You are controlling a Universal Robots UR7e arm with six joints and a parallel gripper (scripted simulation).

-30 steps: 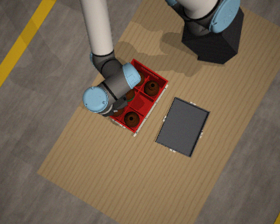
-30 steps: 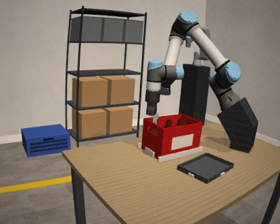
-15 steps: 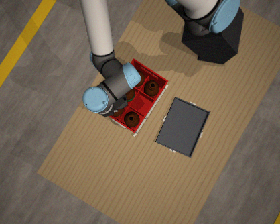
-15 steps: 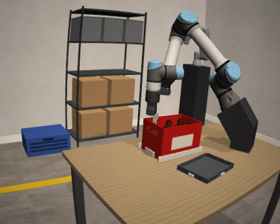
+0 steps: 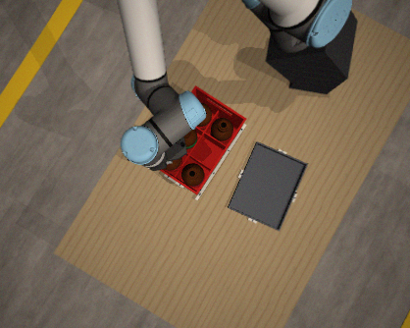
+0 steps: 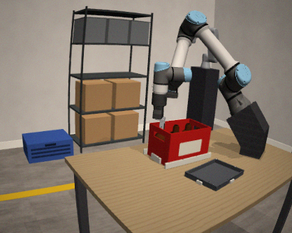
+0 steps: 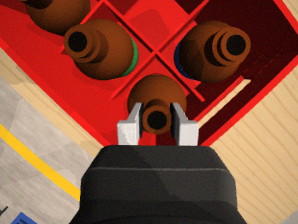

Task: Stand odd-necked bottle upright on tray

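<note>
Right now my hand is 9 cm past the red crate, 8 cm above it and 5 cm to the right of it. Round my hand: dark grey tray: 33 cm to the left, 15 cm below, 8 cm behind.
</note>
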